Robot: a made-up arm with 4 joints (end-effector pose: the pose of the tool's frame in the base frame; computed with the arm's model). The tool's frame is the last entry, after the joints.
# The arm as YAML. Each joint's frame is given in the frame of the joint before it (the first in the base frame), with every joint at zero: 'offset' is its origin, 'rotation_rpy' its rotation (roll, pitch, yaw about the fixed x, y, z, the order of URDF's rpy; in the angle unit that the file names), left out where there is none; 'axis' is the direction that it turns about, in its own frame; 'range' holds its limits. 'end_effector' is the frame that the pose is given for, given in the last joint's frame.
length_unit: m
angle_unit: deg
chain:
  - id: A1
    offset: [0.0, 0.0, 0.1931]
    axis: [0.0, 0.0, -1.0]
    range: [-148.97, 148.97]
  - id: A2
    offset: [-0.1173, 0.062, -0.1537]
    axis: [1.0, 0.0, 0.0]
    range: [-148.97, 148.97]
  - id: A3
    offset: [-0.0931, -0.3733, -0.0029]
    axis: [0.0, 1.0, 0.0]
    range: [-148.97, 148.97]
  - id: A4
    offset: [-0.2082, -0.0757, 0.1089]
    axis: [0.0, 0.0, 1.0]
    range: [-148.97, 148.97]
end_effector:
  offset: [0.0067, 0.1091, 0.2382]
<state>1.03 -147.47 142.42 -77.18</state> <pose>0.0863 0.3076 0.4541 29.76 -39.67 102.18</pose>
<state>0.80 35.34 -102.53 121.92</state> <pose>-0.4850 -0.1228 -0.5565 -100.22 -4.01 82.60</pose>
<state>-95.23 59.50 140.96 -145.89</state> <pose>0.0498 0.1318 -0.5181 -113.83 12.62 46.45</pose>
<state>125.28 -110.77 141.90 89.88</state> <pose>-0.0291 -0.2899 0.4812 -38.35 69.16 144.45</pose>
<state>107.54 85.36 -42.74 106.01</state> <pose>0.1904 0.6501 -0.4286 -79.72 -70.55 19.92</pose>
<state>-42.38 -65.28 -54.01 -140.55</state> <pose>-0.3674 -0.4517 0.5630 74.99 -18.42 -76.19</pose>
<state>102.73 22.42 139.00 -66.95</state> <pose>-0.2599 -0.0404 -0.2990 -149.64 36.04 145.83</pose>
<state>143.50 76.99 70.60 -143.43</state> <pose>-0.2362 0.2056 -0.4305 -85.30 24.20 109.49</pose>
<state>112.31 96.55 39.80 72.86</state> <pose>-0.2383 0.3429 -0.4211 111.45 -76.14 -93.21</pose>
